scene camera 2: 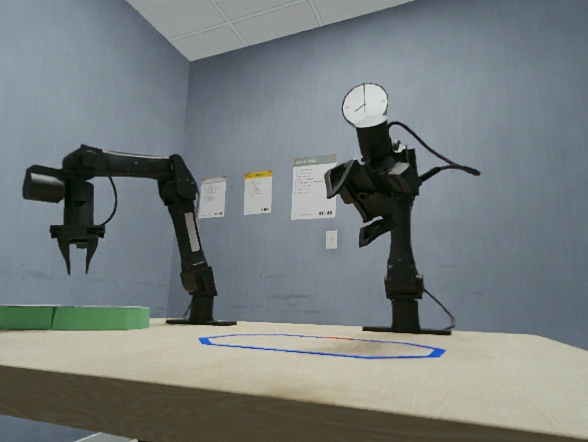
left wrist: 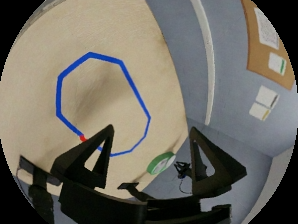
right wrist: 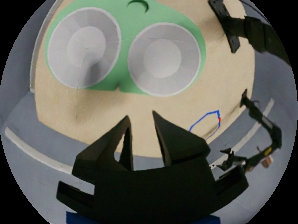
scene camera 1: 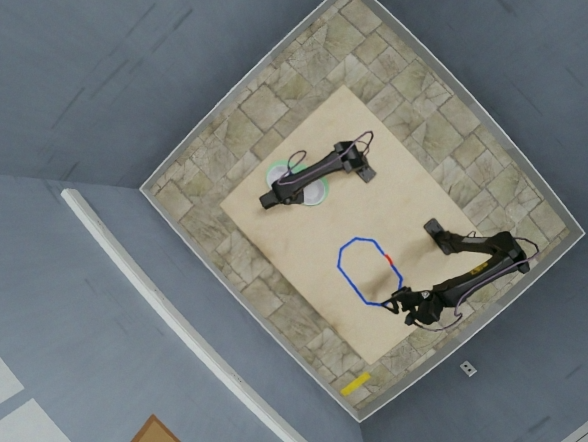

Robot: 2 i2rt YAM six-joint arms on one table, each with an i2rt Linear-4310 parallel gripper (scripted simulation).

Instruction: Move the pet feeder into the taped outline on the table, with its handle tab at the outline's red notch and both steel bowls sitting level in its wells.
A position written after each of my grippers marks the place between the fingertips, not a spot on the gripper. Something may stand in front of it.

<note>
I see my left gripper [scene camera 2: 346,222] and my right gripper [scene camera 2: 77,274].
My left gripper also shows in the left wrist view [left wrist: 151,129]. My right gripper shows as well in the right wrist view [right wrist: 140,116].
</note>
